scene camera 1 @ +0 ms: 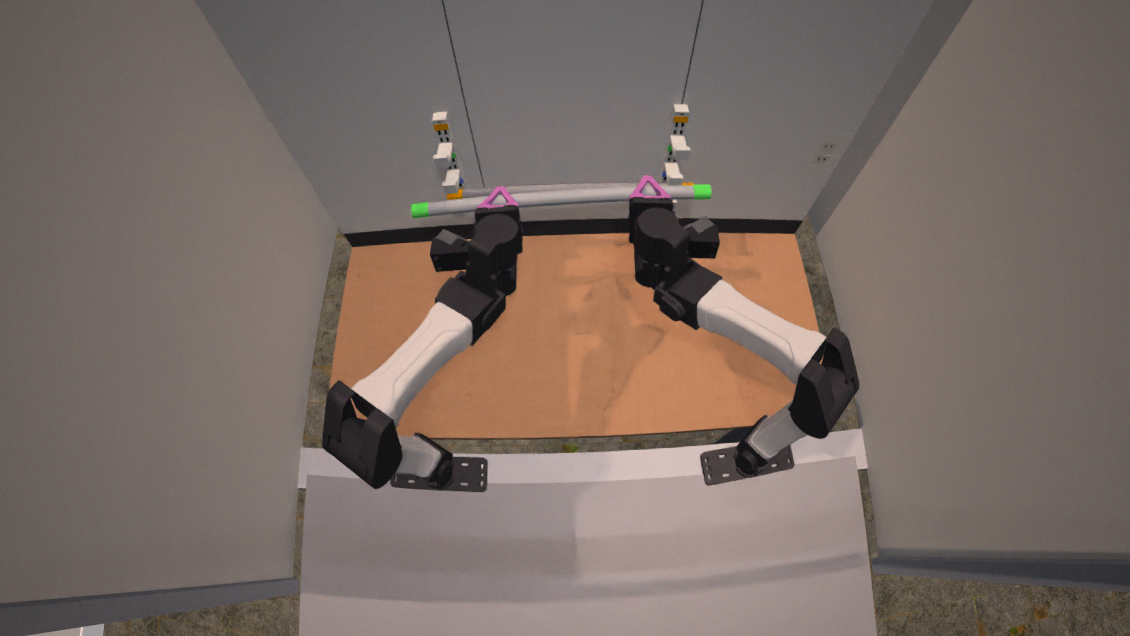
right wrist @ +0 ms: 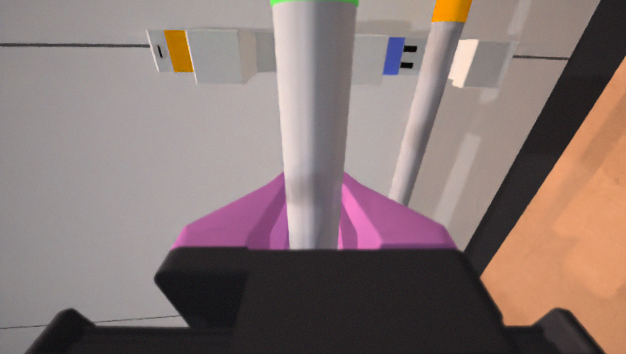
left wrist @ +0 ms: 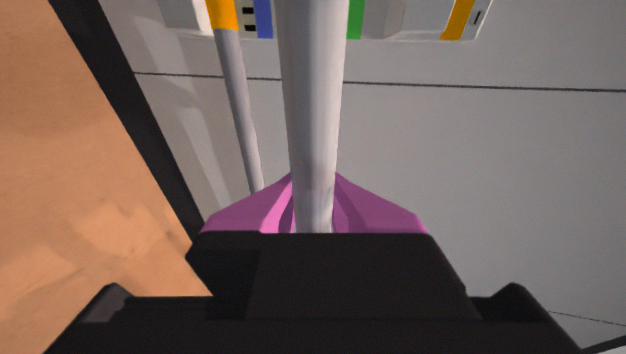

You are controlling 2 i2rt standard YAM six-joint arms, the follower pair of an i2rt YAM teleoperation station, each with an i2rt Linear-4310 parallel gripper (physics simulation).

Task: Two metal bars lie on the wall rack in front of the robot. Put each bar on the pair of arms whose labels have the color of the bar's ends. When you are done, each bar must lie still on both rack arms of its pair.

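Places are measured from the left arm's base along level axes (x ahead, y left, z up), in centimetres.
Pixels of known places: left gripper, fingertip midpoint: (scene camera 1: 501, 192) (left wrist: 313, 177); right gripper, fingertip midpoint: (scene camera 1: 646, 181) (right wrist: 313, 177); left arm's base, origin of the base link: (scene camera 1: 438, 473); right arm's base, origin of the base link: (scene camera 1: 747, 461).
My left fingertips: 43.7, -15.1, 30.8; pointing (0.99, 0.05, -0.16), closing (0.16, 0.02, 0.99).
Observation:
Ahead of a thing's pixels: the offset from my left fingertips to its top centre, as dx, dy, dz. "spot": to the spot under its first point.
The green-ended bar {-1.9, -10.3, +2.5} (scene camera 1: 574, 195) (left wrist: 313, 115) (right wrist: 316, 115) is held in front of the low part of the wall rack, its left end slightly lower in the picture. My left gripper (scene camera 1: 498, 197) (left wrist: 313, 177) is shut on it towards the left, my right gripper (scene camera 1: 649, 189) (right wrist: 313, 177) towards the right. The orange-ended bar {+7.5, -12.0, -7.8} (scene camera 1: 454, 194) (left wrist: 240, 100) (right wrist: 425, 110) lies behind it, low at the rack; its supports are partly hidden. Orange labels {spot: +8.0, +9.9, +9.4} (scene camera 1: 441, 126) {spot: +8.8, -30.9, +9.2} (scene camera 1: 680, 119) mark the top arms, green labels {spot: +8.0, +9.3, +1.4} (scene camera 1: 453, 156) {spot: +8.8, -30.0, +1.7} (scene camera 1: 669, 148) the middle ones. Blue labels (left wrist: 264, 20) (right wrist: 394, 56) sit lower.
White rack arms (scene camera 1: 443, 150) (scene camera 1: 679, 146) stick out from the wall in two columns. A black baseboard (scene camera 1: 573, 227) runs below the bars, above the brown floor panel (scene camera 1: 553, 355). Side walls (scene camera 1: 158, 316) (scene camera 1: 988, 316) stand at both sides.

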